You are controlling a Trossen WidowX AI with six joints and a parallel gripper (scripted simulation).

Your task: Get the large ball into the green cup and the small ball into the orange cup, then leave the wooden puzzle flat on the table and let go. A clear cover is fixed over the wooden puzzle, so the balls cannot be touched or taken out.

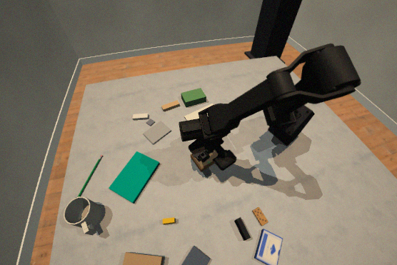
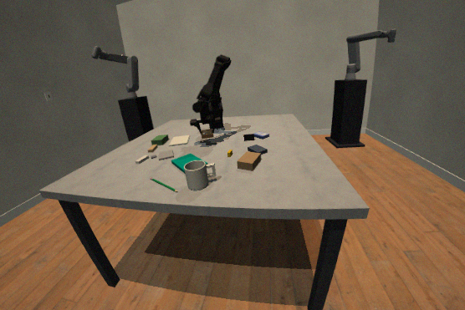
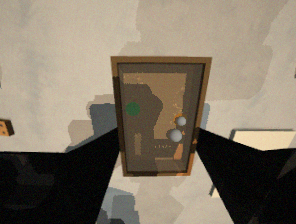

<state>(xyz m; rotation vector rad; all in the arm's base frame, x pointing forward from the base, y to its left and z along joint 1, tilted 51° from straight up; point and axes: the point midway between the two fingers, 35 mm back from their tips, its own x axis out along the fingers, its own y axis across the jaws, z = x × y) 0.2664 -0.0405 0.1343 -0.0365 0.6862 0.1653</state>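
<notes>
Now: hand 3 cm above the wooden puzzle and 1 cm short of it. Also, from my hand: yellow block (20 cm ahead, 16 cm to the left, 8 cm below); black block (26 cm to the left, 7 cm below, 1 cm behind); cream pad (22 cm to the right, 9 cm below, 6 cm behind).
</notes>
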